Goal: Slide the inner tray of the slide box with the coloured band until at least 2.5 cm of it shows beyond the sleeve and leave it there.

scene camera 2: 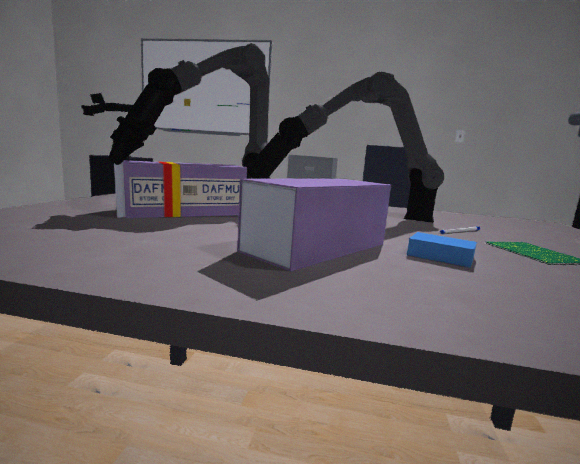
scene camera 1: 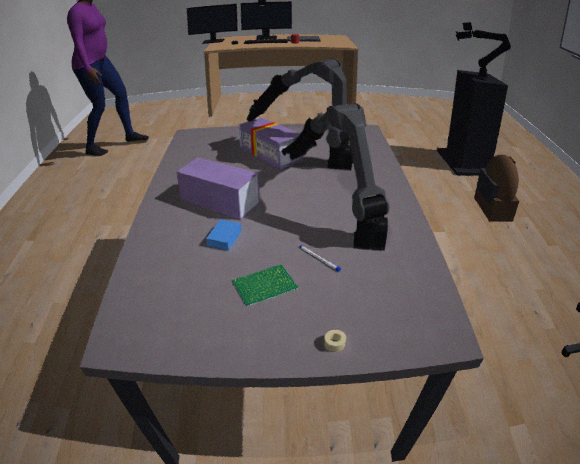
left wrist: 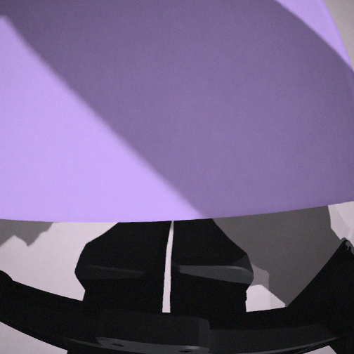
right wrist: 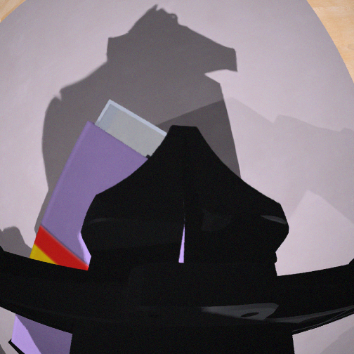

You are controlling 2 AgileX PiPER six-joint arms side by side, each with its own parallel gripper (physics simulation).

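Observation:
The slide box with the coloured band [scene camera 1: 267, 146] [scene camera 2: 205, 211] [left wrist: 225, 125] [right wrist: 95, 165] lies at the table's far end in scene camera 1, with a purple sleeve and a red-yellow band. A short stretch of its pale grey inner tray [scene camera 2: 120, 192] [right wrist: 131, 131] shows beyond the sleeve end farthest from the left gripper. My right gripper [scene camera 1: 250, 118] [scene camera 2: 116, 161] [right wrist: 182, 142] is shut, its tips at the top of that tray end; contact is unclear. My left gripper [scene camera 1: 286, 151] [left wrist: 170, 227] is shut beside the other end; the box hides its tips in its wrist view.
A plain purple box [scene camera 1: 207, 185] [scene camera 2: 340, 220] stands nearby on the table [scene camera 1: 200, 340] [scene camera 2: 150, 270]. A blue block [scene camera 1: 224, 234] [scene camera 2: 441, 249], a pen [scene camera 1: 320, 258] [scene camera 2: 460, 230], a green sheet [scene camera 1: 265, 285] [scene camera 2: 532, 252] and a tape roll [scene camera 1: 327, 343] lie farther off.

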